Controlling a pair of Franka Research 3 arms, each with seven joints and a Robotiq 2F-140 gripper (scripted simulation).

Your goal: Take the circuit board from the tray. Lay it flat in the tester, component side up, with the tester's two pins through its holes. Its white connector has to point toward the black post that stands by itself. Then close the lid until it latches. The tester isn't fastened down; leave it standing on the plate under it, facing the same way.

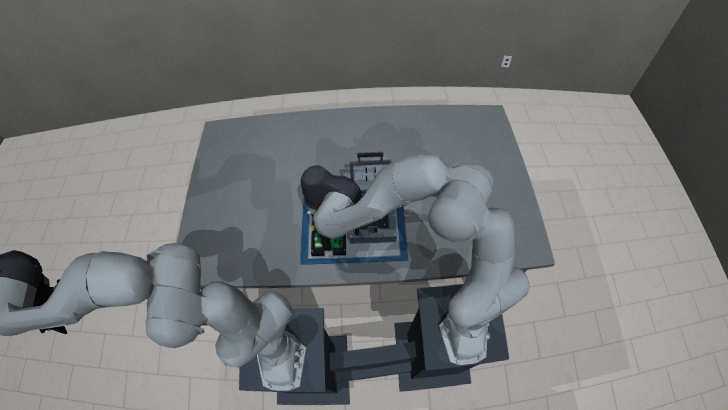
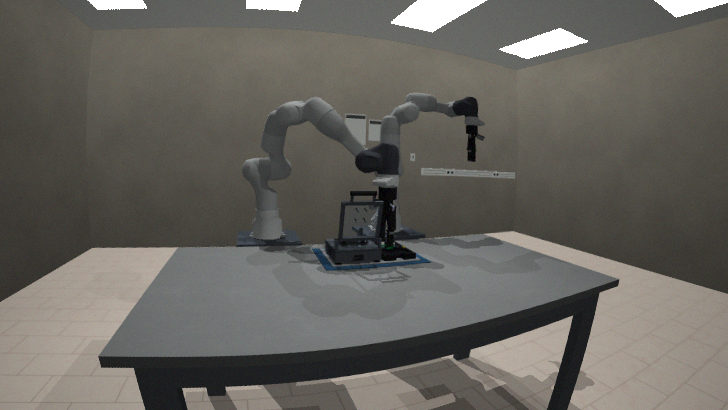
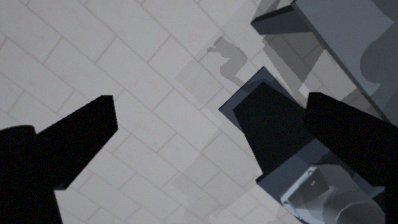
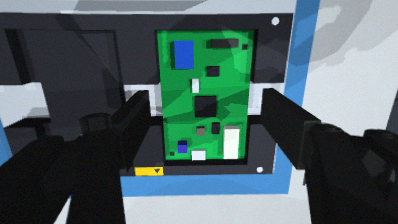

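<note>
Now: the green circuit board 4 cm below my right hand. The rest, counted from my right hand: clear lid: 19 cm to the right, 17 cm ahead, 13 cm above; nest: 17 cm to the right, 5 cm ahead, 1 cm above; black tray: 5 cm ahead, 4 cm below.
</note>
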